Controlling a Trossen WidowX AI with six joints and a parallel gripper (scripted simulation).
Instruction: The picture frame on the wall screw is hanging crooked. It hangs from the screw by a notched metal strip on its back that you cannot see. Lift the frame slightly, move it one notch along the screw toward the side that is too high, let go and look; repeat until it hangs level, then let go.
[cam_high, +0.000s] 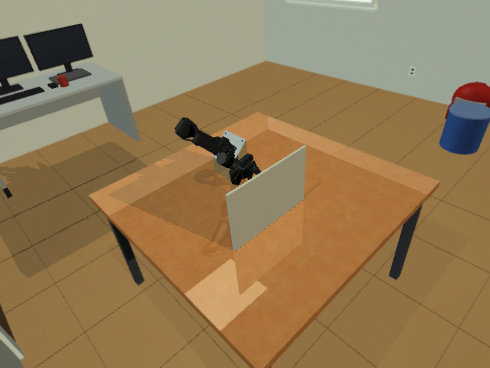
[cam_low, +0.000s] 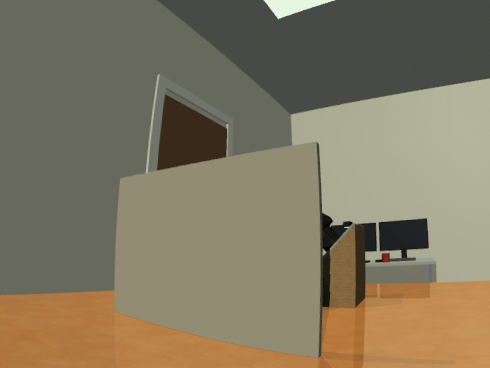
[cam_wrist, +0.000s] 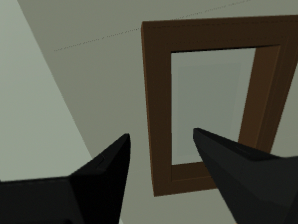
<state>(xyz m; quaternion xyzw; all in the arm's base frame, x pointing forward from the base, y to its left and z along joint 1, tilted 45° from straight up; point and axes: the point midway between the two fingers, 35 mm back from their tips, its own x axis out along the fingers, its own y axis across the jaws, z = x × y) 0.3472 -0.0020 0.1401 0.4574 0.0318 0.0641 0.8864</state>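
Right now the brown wooden picture frame is 30 mm ahead of my gripper tip, 10 mm to the left of it and 50 mm below it. Also, from my gripper tip: wall panel (40 mm ahead, 60 mm below).
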